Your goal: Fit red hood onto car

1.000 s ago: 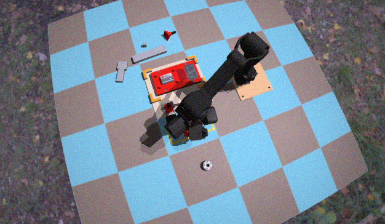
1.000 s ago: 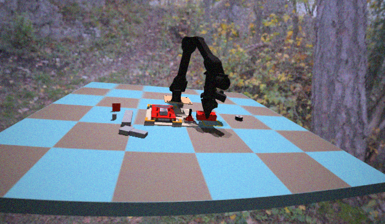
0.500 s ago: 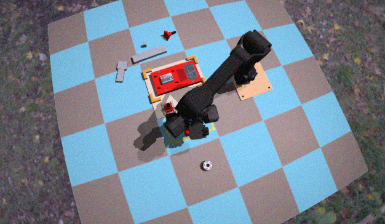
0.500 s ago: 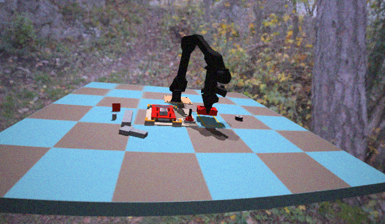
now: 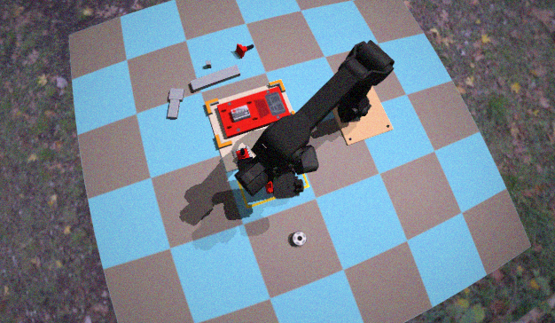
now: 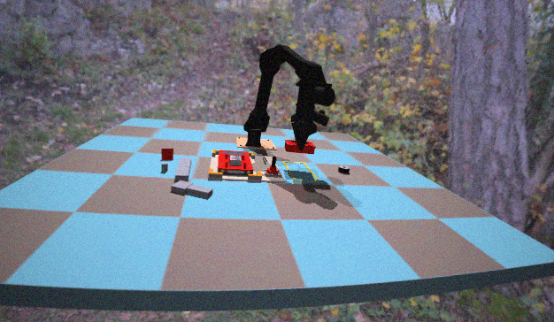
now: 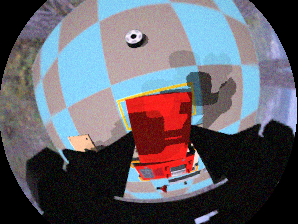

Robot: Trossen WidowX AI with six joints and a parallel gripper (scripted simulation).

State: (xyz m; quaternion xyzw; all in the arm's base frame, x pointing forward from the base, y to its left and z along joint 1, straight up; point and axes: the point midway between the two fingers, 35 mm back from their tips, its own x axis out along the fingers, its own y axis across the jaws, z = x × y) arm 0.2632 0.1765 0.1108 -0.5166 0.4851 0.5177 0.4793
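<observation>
Now: gripper tip 7 cm short of the grey engine block, 20 cm to the left of it and 6 cm above it. The rest, counted from my gripper tip: red hood: 1 cm above; then beige jig: 4 cm ahead, 19 cm to the right, 7 cm below.
</observation>
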